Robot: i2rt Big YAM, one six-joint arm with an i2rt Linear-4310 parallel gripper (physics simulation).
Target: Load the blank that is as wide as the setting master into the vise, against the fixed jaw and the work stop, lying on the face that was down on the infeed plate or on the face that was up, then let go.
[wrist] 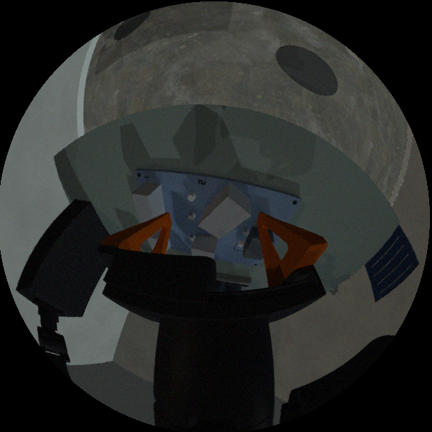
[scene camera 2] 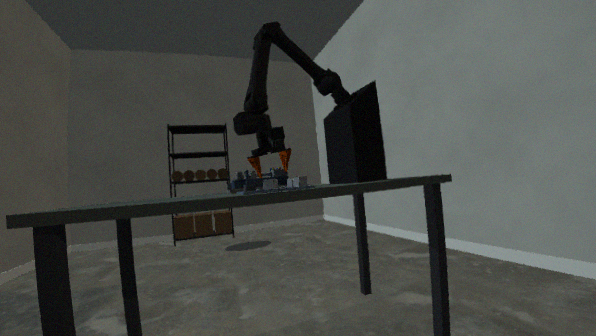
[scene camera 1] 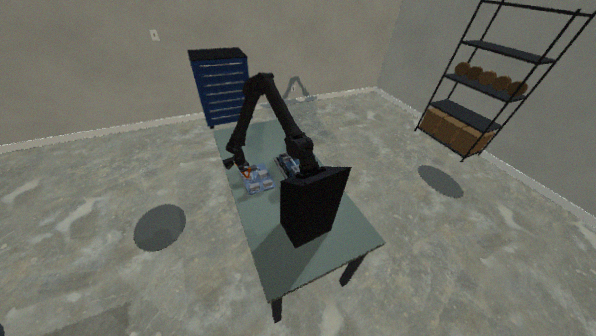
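Seen in the pictures: gripper, fingertip midpoint: (scene camera 2: 273, 174) (scene camera 1: 245, 174); arm's base, origin of the base link: (scene camera 2: 345, 102) (scene camera 1: 311, 174).
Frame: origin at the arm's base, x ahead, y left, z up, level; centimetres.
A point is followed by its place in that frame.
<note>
My gripper (scene camera 1: 247, 175) @(x 49.7, y 13.1, z -35.5 cm) (scene camera 2: 273, 174) @(x 49.7, y 13.1, z -35.5 cm) (wrist: 213, 216) is open and empty above the blue infeed plate (wrist: 172, 186). In the wrist view a large grey block (wrist: 225, 216), turned at an angle, lies between and beyond the fingertips. Another grey block (wrist: 149, 200) is at the left, a small one (wrist: 204, 246) is nearer the palm, and a darker block (wrist: 254, 244) is beside the right finger, partly hidden. Which blank matches the master's width cannot be told. The blue-grey vise assembly (scene camera 1: 286, 164) @(x 43.3, y -15.9, z -35.3 cm) (scene camera 2: 241, 182) @(x 52.4, y -16.6, z -36.6 cm) stands beside the plate; its jaws, stop and the setting master are too small to make out.
The black pedestal (scene camera 1: 310, 210) @(x -10.5, y 7.1, z -10.0 cm) (scene camera 2: 356, 145) @(x 7.0, y 11.2, z -24.5 cm) carries the arm on the table (scene camera 1: 300, 267) @(x -19.3, y 16.2, z -41.2 cm) (scene camera 2: 150, 201) @(x 89.1, y -6.4, z -41.2 cm). A blue drawer cabinet (scene camera 1: 223, 90) (wrist: 392, 265) stands beyond the table's far end. A shelf rack (scene camera 1: 507, 51) (scene camera 2: 197, 129) stands apart by the wall.
</note>
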